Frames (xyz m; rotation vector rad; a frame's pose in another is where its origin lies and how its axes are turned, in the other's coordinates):
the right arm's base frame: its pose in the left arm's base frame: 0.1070 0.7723 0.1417 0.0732 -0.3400 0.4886
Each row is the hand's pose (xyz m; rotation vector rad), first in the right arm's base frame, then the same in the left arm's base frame.
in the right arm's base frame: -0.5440 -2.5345 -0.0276 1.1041 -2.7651 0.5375
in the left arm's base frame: 0.8609 -1.7015 -0.0381 -1.5487 2.2946 -0.6066
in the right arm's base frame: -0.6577 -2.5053 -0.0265 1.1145 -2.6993 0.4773
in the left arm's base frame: 0.7527 -1.7268 -0.0758 -1.6195 2.3375 -0.6013
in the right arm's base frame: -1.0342 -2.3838 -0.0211 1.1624 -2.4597 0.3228
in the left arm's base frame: 0.3819 -1.7891 -0.1991 1.8741 -2.4433 0.6163
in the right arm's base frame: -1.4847 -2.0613 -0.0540 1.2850 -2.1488 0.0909
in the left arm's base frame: -0.1334 -1.7016 -0.3858 1.9308 -2.0688 0.4643
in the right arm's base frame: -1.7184 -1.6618 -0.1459 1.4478 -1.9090 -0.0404
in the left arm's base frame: -0.4876 -1.4403 -0.5558 2.0382 -1.7651 0.3902
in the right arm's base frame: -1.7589 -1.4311 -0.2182 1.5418 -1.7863 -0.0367
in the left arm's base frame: -0.6081 -1.2443 -0.6403 2.0972 -1.6150 0.4237
